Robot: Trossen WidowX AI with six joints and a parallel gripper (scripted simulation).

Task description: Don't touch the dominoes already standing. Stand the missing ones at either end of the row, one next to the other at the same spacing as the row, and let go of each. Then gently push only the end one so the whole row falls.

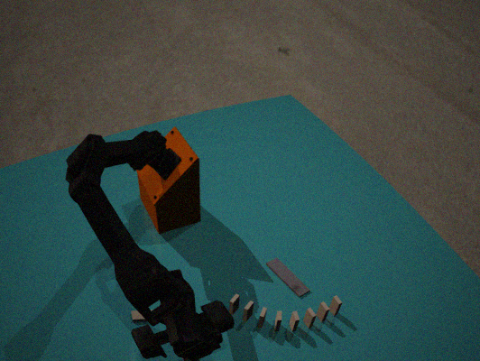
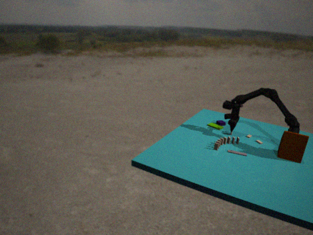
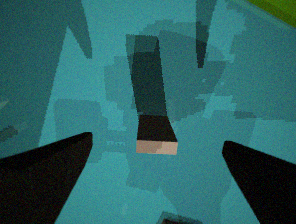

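My gripper tip is now 15 cm short of the green slab, 10 cm to the left of it and 4 cm above it. Also, from my gripper tip: flat grey strip: 31 cm to the left, 7 cm behind, 4 cm below; then purple block: 18 cm to the right, 11 cm ahead, 3 cm below.
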